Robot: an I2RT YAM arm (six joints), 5 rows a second.
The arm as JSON. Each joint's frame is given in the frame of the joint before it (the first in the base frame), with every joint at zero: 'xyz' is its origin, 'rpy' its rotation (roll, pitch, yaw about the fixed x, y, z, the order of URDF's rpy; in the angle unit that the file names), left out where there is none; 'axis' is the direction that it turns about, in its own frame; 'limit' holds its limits. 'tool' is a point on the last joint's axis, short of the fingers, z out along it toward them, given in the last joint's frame.
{
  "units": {
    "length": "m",
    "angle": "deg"
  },
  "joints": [
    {
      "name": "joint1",
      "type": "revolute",
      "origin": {
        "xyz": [
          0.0,
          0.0,
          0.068
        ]
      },
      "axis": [
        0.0,
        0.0,
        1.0
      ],
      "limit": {
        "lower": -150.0,
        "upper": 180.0
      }
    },
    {
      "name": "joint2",
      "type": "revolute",
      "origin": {
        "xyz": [
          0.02,
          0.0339,
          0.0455
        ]
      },
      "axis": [
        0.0,
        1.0,
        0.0
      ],
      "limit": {
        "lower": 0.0,
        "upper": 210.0
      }
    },
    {
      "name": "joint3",
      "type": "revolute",
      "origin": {
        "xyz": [
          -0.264,
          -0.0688,
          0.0
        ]
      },
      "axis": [
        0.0,
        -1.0,
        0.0
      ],
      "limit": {
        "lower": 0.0,
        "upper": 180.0
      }
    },
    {
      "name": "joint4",
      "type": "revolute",
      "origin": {
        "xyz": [
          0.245,
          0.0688,
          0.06
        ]
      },
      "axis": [
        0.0,
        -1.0,
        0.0
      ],
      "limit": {
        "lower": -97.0,
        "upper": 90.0
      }
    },
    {
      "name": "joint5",
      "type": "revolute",
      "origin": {
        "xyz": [
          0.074,
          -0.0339,
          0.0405
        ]
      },
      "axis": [
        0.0,
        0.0,
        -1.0
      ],
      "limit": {
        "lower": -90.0,
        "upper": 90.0
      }
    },
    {
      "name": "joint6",
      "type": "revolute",
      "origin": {
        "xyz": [
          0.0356,
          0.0,
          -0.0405
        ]
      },
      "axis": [
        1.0,
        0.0,
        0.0
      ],
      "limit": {
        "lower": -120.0,
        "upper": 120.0
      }
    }
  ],
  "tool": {
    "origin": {
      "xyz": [
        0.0,
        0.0,
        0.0
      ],
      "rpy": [
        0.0,
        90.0,
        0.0
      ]
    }
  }
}
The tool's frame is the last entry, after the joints.
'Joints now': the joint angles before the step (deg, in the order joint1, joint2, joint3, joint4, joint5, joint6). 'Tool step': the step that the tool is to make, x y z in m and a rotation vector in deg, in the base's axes. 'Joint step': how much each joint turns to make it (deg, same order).
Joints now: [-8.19, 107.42, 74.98, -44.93, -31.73, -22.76]
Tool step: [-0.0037, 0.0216, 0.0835, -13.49, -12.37, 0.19]
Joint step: [4.52, -9.52, 6.39, -2.16, 12.85, -0.01]
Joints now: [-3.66, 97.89, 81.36, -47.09, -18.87, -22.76]
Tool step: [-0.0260, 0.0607, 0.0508, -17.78, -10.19, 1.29]
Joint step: [12.44, -8.14, 1.10, 0.27, 21.29, 0.00]
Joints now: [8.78, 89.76, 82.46, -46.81, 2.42, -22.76]
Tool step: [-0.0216, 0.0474, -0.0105, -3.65, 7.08, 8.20]
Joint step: [9.15, 0.39, -0.24, -7.08, 2.12, -0.22]
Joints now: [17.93, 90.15, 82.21, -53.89, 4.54, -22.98]
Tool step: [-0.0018, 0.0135, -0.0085, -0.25, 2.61, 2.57]
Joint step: [2.28, 1.39, -0.02, -1.14, -0.68, 0.02]
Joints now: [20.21, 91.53, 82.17, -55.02, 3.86, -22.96]
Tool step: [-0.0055, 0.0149, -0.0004, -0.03, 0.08, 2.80]
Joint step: [2.79, 0.08, 0.01, -0.01, -0.01, -0.01]
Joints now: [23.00, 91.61, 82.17, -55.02, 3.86, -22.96]
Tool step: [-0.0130, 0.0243, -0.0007, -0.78, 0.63, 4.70]
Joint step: [4.90, 0.01, 0.02, -0.91, 0.48, 0.00]
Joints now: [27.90, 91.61, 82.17, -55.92, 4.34, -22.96]
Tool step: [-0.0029, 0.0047, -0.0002, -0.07, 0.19, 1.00]
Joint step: [0.97, 0.00, -0.01, -0.19, -0.04, -0.02]
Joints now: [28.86, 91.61, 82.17, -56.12, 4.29, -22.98]
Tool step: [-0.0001, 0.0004, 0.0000, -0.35, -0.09, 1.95]
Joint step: [0.02, 0.00, 0.00, 0.05, -0.48, -1.91]
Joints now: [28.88, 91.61, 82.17, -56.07, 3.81, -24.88]
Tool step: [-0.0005, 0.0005, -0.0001, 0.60, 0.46, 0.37]
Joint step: [0.03, 0.00, 0.00, -0.12, -0.82, 0.00]
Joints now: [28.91, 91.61, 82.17, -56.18, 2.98, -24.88]
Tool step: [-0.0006, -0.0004, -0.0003, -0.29, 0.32, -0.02]
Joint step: [0.00, 0.00, 0.01, -0.42, 0.10, -0.02]
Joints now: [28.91, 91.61, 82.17, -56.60, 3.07, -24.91]
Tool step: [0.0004, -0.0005, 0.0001, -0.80, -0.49, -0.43]
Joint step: [0.00, 0.01, 0.02, 0.03, 1.03, 0.01]
